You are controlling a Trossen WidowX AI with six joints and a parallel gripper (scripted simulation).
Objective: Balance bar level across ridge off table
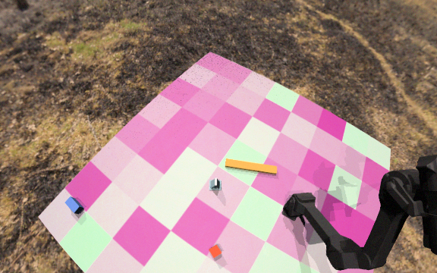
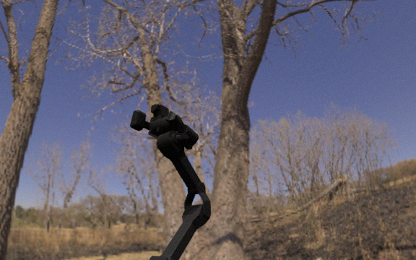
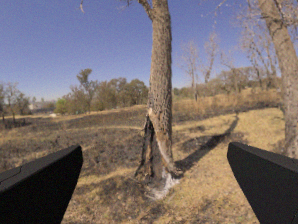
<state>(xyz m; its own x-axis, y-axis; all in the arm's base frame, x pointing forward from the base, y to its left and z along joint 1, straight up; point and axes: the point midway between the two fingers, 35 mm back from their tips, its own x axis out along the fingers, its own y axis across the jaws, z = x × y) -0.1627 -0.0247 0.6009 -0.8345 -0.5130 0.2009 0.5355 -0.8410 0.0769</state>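
Now: gripper tip 60 cm above the bar, 43 cm short of it and 3 cm to the left of it. From my gripper tip the other things lie so: ridge 56 cm below, 52 cm ahead, 12 cm to the left; blue block 93 cm ahead, 59 cm below, 54 cm to the left; small red block 59 cm below, 38 cm ahead, 33 cm to the left.
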